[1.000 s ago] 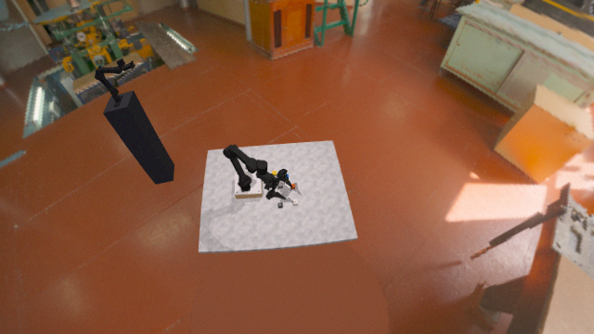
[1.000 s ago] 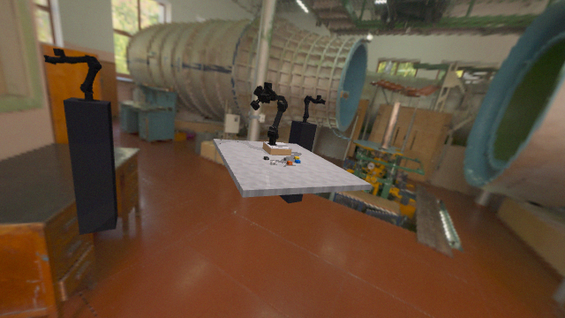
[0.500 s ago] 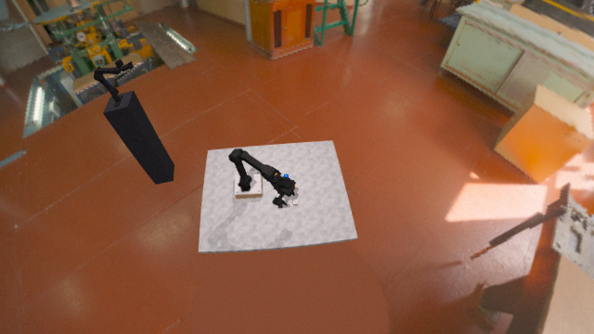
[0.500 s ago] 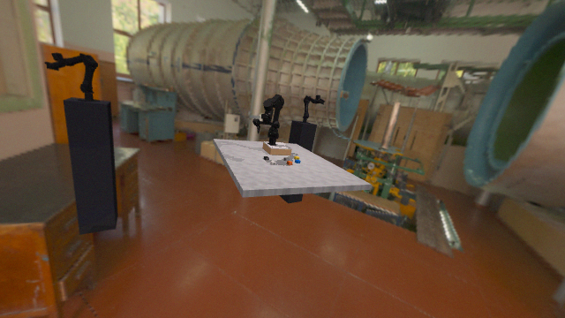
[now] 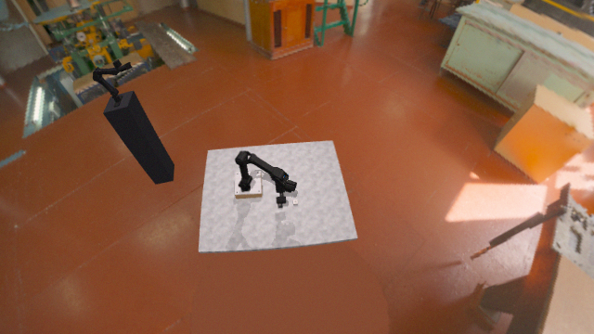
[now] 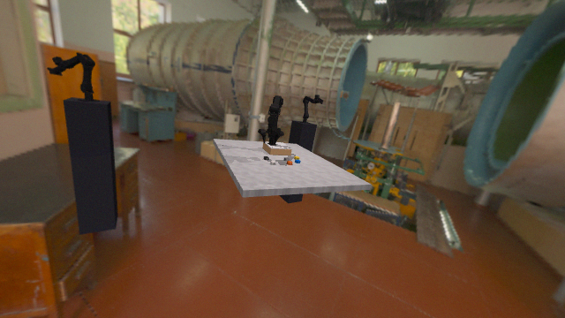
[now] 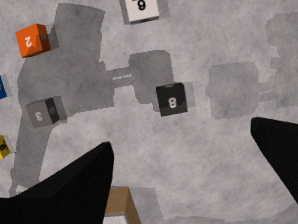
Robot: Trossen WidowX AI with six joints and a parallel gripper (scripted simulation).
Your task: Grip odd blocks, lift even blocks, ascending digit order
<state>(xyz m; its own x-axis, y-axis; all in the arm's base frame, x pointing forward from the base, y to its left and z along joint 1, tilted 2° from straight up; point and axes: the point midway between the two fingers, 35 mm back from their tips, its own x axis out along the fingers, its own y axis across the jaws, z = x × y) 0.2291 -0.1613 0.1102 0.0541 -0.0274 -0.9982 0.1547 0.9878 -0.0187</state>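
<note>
The orange block lies 110 mm ahead of my gripper tip, 130 mm to the left of it and 120 mm below it. Also, from my gripper tip: white block (100 mm ahead, 10 mm to the right, 120 mm below); then black block (10 mm behind, 120 mm below); then grey block (30 mm ahead, 160 mm to the left, 120 mm below).
</note>
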